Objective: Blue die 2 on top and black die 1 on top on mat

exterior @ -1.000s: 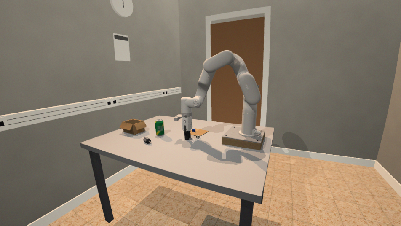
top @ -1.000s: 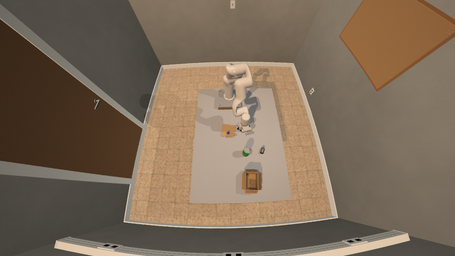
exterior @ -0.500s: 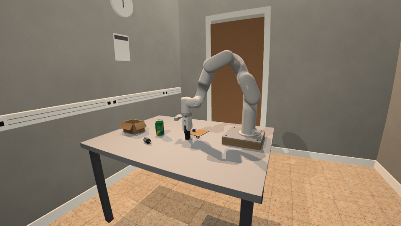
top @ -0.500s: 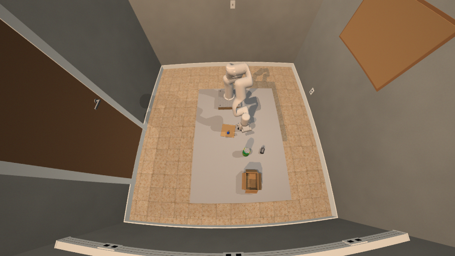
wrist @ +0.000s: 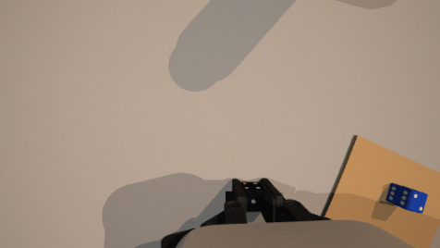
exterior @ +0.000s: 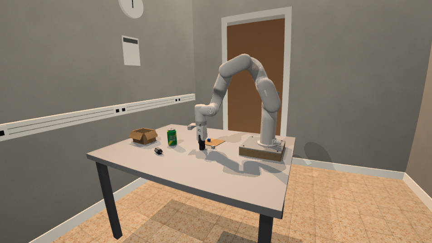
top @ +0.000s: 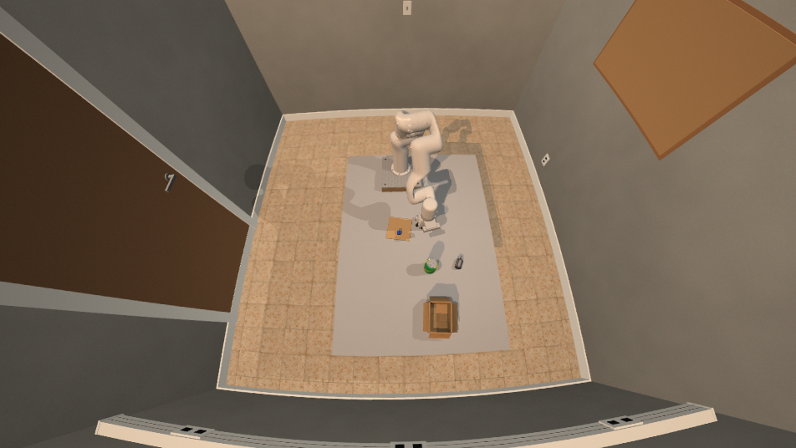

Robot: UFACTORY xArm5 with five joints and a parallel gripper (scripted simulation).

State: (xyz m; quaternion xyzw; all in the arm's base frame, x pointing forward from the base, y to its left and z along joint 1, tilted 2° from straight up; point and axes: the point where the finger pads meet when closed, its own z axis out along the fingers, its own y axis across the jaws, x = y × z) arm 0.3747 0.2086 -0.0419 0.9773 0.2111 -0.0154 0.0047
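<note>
Right now the mat is 150 mm to the right of my hand, 30 mm ahead of it and 20 mm below it. From my hand the other things lie so: white die: 60 mm to the right, 50 mm behind, 10 mm below; blue die: 150 mm to the right, 60 mm ahead, 10 mm below; black die: 10 mm below.
</note>
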